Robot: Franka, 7 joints.
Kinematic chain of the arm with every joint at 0, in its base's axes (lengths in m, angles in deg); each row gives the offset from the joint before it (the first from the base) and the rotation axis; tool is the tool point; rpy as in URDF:
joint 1: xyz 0 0 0.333 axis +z
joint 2: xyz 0 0 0 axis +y
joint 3: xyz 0 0 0.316 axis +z
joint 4: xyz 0.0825 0 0 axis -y
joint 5: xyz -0.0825 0 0.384 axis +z
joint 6: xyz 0 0 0 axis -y
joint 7: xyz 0.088 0 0 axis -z
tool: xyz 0 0 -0.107 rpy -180 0 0
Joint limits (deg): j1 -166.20..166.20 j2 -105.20..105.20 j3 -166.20..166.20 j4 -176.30..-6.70 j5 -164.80..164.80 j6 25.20..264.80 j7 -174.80..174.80
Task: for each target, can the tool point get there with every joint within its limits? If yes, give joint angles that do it. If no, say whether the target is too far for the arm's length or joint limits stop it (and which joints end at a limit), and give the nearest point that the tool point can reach.
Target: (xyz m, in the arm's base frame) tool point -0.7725 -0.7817 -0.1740
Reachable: no: too far | nearest point -0.5476 -0.5541 -0.0264 | short by 0.352 m
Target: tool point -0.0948 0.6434 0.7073
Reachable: yes | joints -111.17 -80.02 -35.50 -48.52 123.10 204.22 -86.21
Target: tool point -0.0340 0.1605 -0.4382
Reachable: no: joint limits stop it (at a limit: joint 2) | nearest point -0.0375 0.1772 -0.3509 | short by 0.089 m
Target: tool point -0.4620 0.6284 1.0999
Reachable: no: too far | nearest point -0.3623 0.4929 0.9345 | short by 0.236 m
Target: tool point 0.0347 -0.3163 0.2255
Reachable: yes | joints -11.49 30.95 -43.07 -153.36 108.13 214.88 -89.63
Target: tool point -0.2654 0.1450 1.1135
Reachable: yes | joints -58.23 -42.08 -17.11 -48.67 34.92 176.17 -122.96
